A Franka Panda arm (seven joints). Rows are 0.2 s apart.
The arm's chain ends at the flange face. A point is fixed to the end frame.
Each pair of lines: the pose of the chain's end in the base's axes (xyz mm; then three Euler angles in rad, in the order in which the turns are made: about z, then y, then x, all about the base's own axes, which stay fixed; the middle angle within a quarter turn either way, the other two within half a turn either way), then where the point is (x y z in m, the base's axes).
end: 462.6, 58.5, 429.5, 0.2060, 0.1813, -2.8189
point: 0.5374 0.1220 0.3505
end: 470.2, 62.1, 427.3, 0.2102, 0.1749, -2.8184
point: 0.5445 0.1256 0.3478
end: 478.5, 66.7, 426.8, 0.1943, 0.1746, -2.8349
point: 0.5522 0.1298 0.3464
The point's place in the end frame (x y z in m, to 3 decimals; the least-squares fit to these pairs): 0.048 -0.046 0.107
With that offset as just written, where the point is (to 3 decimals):
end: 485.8, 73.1, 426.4, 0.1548, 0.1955, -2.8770
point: 0.560 0.135 0.345
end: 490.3, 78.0, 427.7, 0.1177, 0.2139, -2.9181
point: 0.565 0.138 0.346
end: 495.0, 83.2, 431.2, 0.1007, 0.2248, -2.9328
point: 0.570 0.142 0.349
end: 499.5, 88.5, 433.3, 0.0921, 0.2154, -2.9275
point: 0.573 0.149 0.351
